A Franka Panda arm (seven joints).
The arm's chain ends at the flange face. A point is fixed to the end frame.
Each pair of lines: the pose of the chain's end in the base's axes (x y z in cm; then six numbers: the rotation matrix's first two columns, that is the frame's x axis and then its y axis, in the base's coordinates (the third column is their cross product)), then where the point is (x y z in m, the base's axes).
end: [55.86 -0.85 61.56 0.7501 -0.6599 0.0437 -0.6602 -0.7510 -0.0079]
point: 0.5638 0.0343 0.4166
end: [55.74 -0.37 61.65 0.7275 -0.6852 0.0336 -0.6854 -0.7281 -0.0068]
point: 0.5625 0.0401 0.4178
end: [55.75 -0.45 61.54 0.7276 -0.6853 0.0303 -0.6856 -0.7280 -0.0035]
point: 0.5616 0.0393 0.4166
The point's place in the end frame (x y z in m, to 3 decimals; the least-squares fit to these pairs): -0.033 -0.034 0.198
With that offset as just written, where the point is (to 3 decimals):
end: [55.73 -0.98 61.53 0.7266 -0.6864 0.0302 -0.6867 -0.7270 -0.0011]
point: 0.561 0.034 0.416
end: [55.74 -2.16 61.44 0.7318 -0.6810 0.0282 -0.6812 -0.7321 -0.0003]
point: 0.561 0.022 0.416
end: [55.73 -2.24 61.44 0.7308 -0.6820 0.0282 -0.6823 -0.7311 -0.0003]
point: 0.561 0.021 0.416
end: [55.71 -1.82 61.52 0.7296 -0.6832 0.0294 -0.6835 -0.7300 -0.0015]
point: 0.561 0.025 0.416
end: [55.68 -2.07 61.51 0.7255 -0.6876 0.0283 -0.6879 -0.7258 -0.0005]
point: 0.560 0.023 0.416
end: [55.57 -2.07 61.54 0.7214 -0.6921 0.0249 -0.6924 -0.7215 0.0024]
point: 0.559 0.023 0.417
